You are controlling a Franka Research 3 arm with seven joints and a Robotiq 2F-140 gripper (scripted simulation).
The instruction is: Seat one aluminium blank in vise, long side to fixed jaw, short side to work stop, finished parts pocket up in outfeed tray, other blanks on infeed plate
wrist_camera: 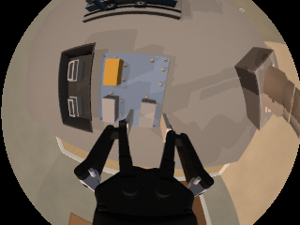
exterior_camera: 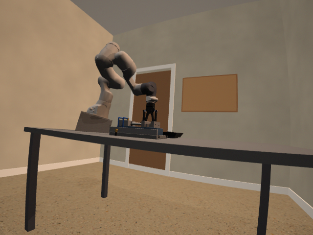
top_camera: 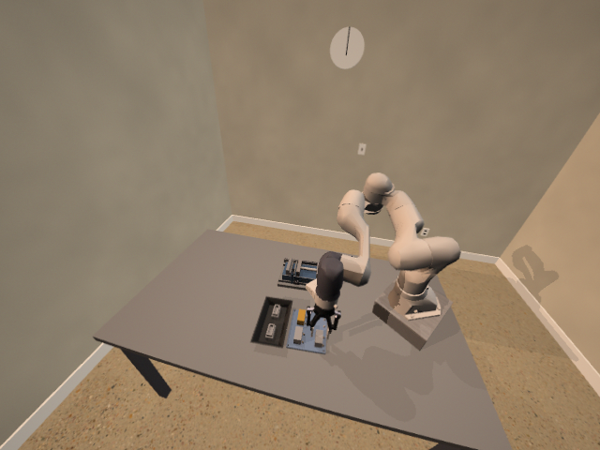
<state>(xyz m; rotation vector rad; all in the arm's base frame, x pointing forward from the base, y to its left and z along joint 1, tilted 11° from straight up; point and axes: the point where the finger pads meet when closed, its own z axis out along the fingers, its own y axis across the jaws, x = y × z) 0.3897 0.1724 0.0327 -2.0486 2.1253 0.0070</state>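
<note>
My hand is 9 cm to the left of the brass blank, 9 cm short of it and 6 cm above it. Also, from my hand: vise 37 cm to the right, 9 cm ahead, 4 cm below.
</note>
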